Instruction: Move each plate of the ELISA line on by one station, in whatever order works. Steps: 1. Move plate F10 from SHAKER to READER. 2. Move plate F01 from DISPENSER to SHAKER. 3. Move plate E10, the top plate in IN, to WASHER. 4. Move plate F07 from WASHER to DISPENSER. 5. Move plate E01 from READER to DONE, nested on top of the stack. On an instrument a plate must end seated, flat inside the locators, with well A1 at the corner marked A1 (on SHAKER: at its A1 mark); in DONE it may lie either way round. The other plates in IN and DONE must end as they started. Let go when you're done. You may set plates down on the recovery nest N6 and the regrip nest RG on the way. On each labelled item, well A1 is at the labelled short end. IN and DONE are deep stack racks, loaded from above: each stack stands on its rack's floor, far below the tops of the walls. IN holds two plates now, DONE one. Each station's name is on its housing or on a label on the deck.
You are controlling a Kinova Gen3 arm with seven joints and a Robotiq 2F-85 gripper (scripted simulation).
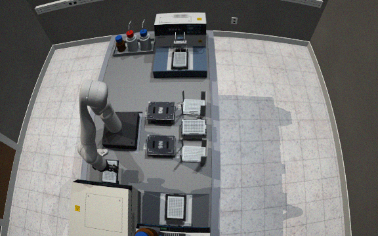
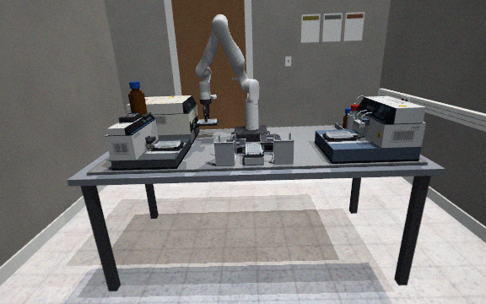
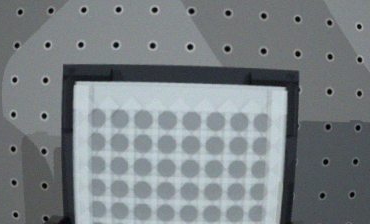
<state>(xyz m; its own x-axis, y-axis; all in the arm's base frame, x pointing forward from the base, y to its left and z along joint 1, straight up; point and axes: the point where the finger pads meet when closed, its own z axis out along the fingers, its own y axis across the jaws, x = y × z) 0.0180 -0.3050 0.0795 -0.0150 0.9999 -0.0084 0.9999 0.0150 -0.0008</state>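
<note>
My hand is 20 mm above the dark pull-out tray. From my hand the other things lie so: washer nest: 370 mm ahead, 780 mm to the left, 40 mm below; regrip nest: 270 mm ahead, 410 mm to the left, 70 mm below.
</note>
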